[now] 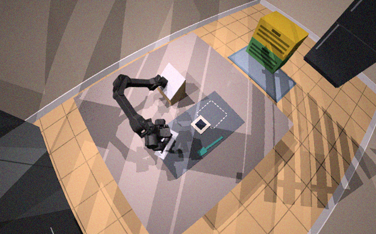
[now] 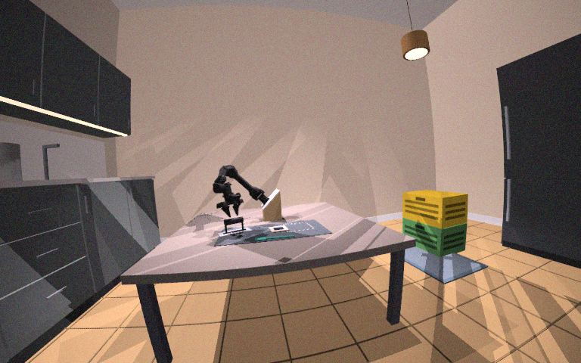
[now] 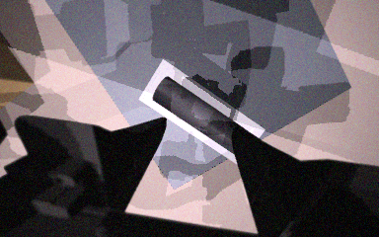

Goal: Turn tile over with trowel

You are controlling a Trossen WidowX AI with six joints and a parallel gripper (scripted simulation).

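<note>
My gripper tip is now 220 mm to the right of the grey mat, 120 mm above it and 90 mm short of it. Round my gripper tip: tile (260 mm to the left, 90 mm below, 80 mm ahead); then teal trowel (230 mm ahead, 180 mm to the left, 90 mm below).
</note>
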